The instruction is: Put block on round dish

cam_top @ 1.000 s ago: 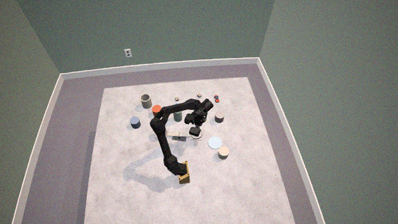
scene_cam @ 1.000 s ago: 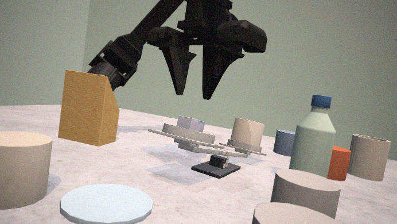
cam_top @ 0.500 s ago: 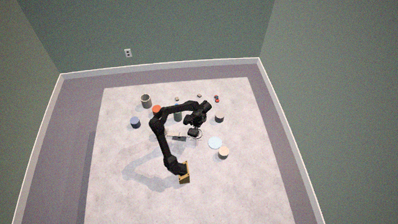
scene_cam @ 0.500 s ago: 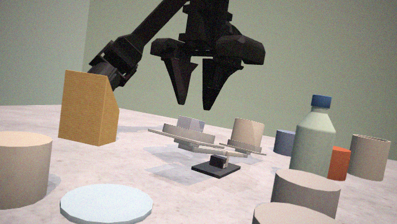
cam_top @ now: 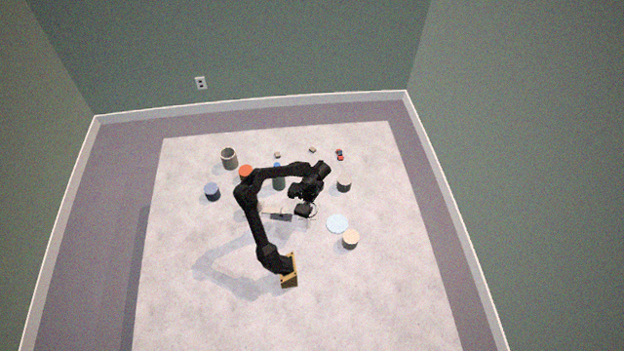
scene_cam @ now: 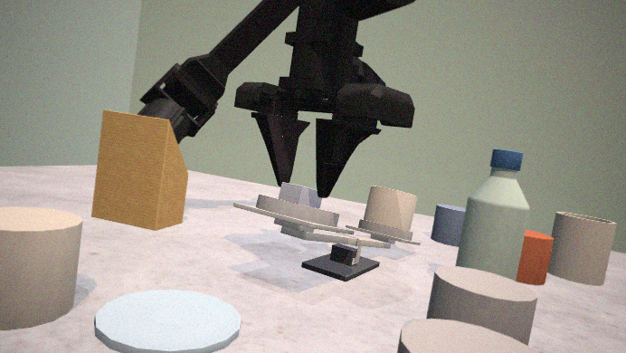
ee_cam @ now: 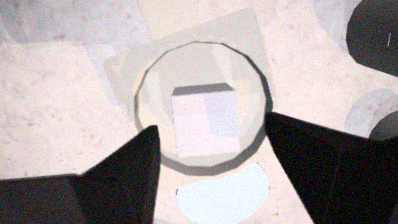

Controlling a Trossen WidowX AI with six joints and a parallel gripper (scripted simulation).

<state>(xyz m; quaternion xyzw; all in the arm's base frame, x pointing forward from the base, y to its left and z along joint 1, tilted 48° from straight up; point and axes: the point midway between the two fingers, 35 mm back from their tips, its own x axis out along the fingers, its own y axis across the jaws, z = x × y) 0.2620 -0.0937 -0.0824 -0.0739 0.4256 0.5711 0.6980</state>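
The pale grey block lies 1 cm below my gripper tip. Also, from my gripper tip: balance beam (12 cm to the left, 6 cm below, 4 cm ahead); then balance (12 cm to the left, 7 cm below, 4 cm ahead); then pale blue round dish (12 cm to the right, 9 cm below, 5 cm behind).
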